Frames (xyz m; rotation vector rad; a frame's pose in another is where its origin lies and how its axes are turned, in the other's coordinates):
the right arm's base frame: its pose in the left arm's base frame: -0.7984 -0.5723 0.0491 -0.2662 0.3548 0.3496
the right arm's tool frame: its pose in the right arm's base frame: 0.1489 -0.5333 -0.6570 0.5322 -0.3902 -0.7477
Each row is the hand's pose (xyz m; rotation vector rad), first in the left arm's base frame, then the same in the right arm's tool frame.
Working: the left arm's base frame: its pose in the right arm's tool frame: 0.0925 1.4546 0.2039 -0.2004 0.0586 0.4300

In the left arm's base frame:
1: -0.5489 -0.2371 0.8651 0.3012 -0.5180 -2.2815
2: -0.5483 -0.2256 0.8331 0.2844 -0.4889 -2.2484
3: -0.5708 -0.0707 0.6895 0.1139 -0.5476 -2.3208
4: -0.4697 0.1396 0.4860 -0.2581 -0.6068 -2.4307
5: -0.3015 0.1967 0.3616 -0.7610 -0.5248 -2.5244
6: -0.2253 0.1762 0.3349 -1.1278 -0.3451 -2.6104
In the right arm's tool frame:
1: -0.2939 1.1973 1.1475 0.2200 -0.5841 -1.8025
2: -0.2987 1.2012 1.1141 0.1972 -0.5586 -1.7713
3: -0.3861 1.3004 0.9478 0.0606 -0.6521 -1.8374
4: -0.3855 1.4869 0.7007 -0.2502 -0.7914 -1.9469
5: -0.2585 1.5808 0.5520 -0.7020 -0.8328 -2.0682
6: -0.1812 1.5882 0.5221 -1.0488 -0.7587 -2.1978

